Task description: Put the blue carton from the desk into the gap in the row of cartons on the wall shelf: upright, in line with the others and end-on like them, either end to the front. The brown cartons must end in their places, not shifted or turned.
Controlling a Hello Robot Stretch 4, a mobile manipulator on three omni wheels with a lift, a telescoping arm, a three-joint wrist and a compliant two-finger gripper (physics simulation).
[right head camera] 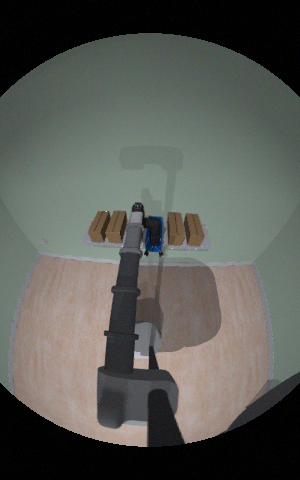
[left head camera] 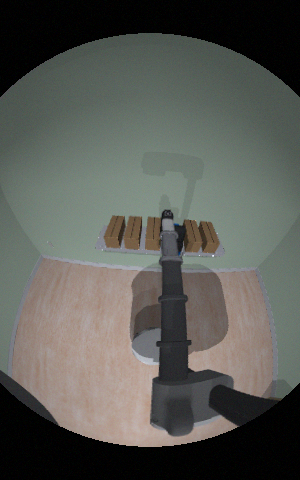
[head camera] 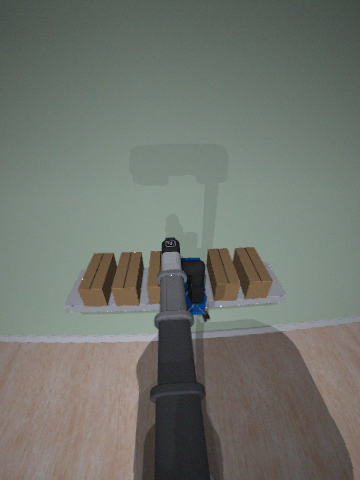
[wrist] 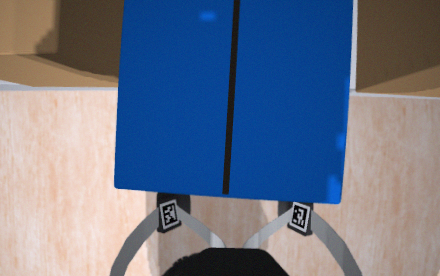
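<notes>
The blue carton stands upright and end-on in the gap of the row on the wall shelf. In the wrist view its front end juts out past the shelf's front edge, and its top seam is slightly slanted. Brown cartons stand on both sides of it; the arm hides part of its left neighbour. My gripper is partly open and empty, both fingertips just in front of the blue carton's front end. The carton's edge partly hides the tips; contact cannot be told.
The telescoping arm reaches over the floor to the shelf and covers the middle of the row. The green wall rises behind the shelf. A round grey object is on the floor below the arm.
</notes>
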